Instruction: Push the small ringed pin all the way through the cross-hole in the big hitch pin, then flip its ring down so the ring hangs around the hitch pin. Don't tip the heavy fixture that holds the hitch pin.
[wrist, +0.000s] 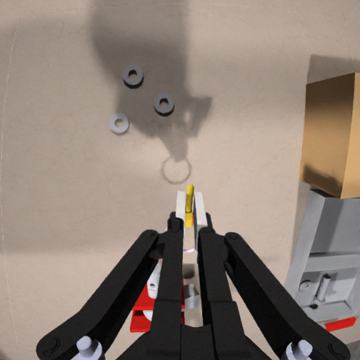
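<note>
The small ringed pin (189, 202) shows as a yellow, nearly edge-on piece with a little orange below it. My gripper (188, 202) is shut on it, with a light fingertip pad on each side. A ring-shaped shadow lies on the table ahead of the fingertips. Behind the fingers, at the lower middle, a red fixture (142, 302) shows in part, with white and grey parts at it. The black fingers cover much of it. I cannot make out the big hitch pin or its cross-hole clearly.
Three grey washers (133, 75) (164, 103) (119, 123) lie at the upper left. A tan block (327, 135) stands at the right edge. Below it is a grey compartmented tray (332, 225), with a small red bar (340, 324) near its lower end.
</note>
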